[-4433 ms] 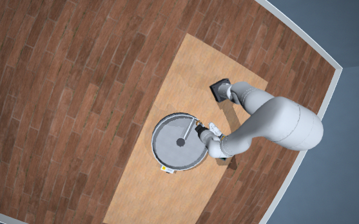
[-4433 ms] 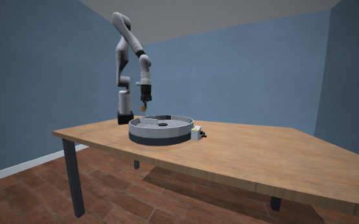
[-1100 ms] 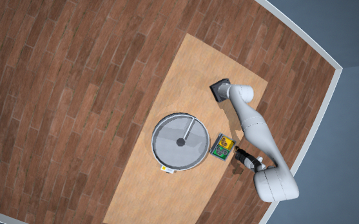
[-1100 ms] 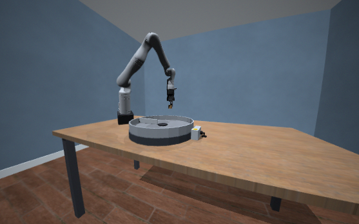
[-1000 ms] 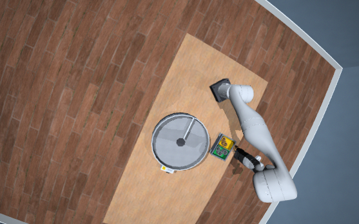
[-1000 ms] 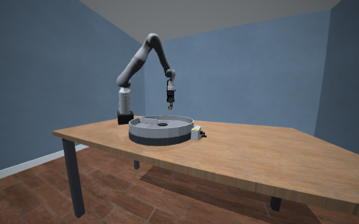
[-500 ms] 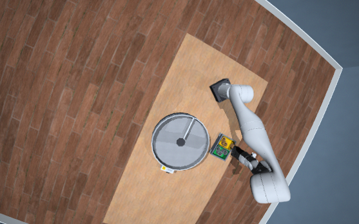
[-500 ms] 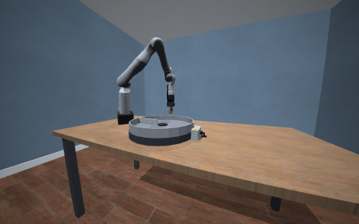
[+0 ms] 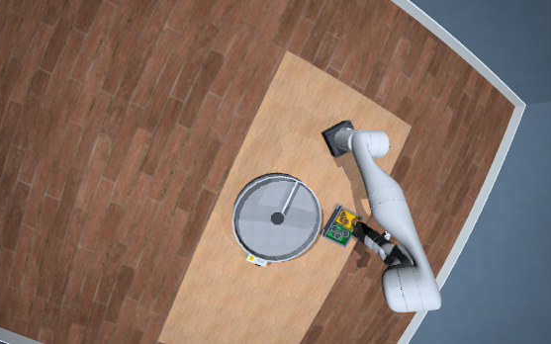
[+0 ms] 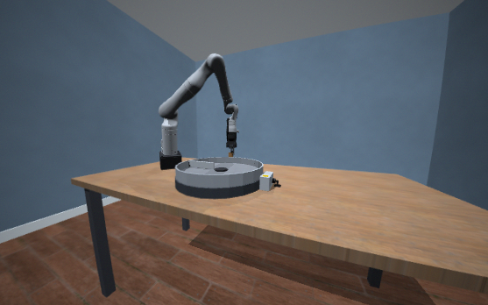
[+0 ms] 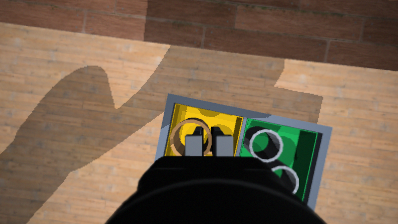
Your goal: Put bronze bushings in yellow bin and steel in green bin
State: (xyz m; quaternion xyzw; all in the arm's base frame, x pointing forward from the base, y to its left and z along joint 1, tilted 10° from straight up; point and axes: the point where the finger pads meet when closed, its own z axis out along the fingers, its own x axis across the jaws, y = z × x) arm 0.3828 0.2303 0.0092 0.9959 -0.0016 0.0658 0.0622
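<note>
The bin is 7 cm below my hand, 5 cm to the right of it and 3 cm ahead of it. From my hand the other things lie so: turntable (40 cm to the right, 7 cm ahead, 4 cm below).
</note>
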